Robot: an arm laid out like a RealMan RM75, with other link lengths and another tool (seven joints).
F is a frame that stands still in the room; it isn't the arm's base.
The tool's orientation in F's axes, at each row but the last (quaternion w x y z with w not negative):
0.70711 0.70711 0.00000 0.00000
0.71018 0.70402 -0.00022 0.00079
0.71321 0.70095 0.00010 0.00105
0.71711 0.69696 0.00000 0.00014
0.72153 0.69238 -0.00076 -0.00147
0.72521 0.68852 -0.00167 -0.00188
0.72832 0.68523 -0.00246 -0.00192
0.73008 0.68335 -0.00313 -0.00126
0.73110 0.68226 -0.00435 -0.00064
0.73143 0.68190 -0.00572 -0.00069
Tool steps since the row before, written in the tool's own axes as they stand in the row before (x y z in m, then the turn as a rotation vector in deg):
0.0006 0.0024 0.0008 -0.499 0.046 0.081
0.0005 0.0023 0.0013 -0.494 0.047 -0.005
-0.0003 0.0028 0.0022 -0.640 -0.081 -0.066
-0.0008 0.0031 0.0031 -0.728 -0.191 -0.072
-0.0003 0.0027 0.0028 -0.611 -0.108 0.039
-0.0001 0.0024 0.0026 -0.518 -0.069 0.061
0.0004 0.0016 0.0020 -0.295 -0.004 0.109
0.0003 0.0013 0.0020 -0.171 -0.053 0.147
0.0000 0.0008 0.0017 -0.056 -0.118 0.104
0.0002 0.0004 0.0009 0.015 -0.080 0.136
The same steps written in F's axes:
0.0006 -0.0008 0.0024 -0.499 -0.081 0.046
0.0005 -0.0013 0.0023 -0.494 0.005 0.046
-0.0003 -0.0022 0.0028 -0.640 0.064 -0.083
-0.0008 -0.0030 0.0032 -0.728 0.066 -0.193
-0.0003 -0.0027 0.0028 -0.611 -0.041 -0.106
-0.0001 -0.0025 0.0025 -0.518 -0.062 -0.066
0.0004 -0.0019 0.0017 -0.296 -0.107 0.002
0.0003 -0.0019 0.0014 -0.172 -0.149 -0.044
0.0000 -0.0016 0.0009 -0.056 -0.112 -0.111
0.0002 -0.0009 0.0005 0.014 -0.141 -0.070

